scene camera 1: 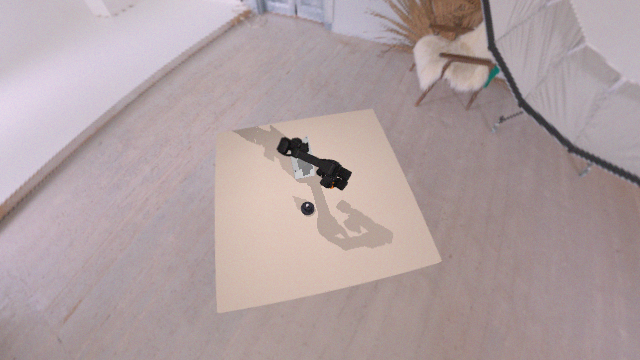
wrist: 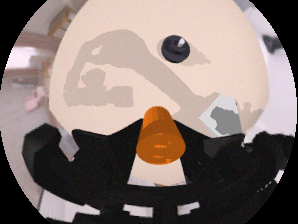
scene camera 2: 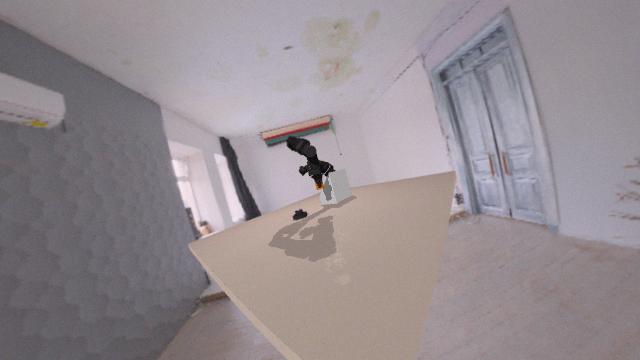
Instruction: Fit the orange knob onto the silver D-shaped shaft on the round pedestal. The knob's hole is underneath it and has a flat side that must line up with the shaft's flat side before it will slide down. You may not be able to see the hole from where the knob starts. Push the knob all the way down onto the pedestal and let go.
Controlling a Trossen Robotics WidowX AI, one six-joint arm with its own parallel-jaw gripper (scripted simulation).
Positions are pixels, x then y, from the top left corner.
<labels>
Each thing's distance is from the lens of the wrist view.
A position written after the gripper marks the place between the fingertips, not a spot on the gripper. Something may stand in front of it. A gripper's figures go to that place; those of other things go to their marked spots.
gripper (wrist: 157,122): 10 cm
orange knob (wrist: 160,143): 6 cm
</labels>
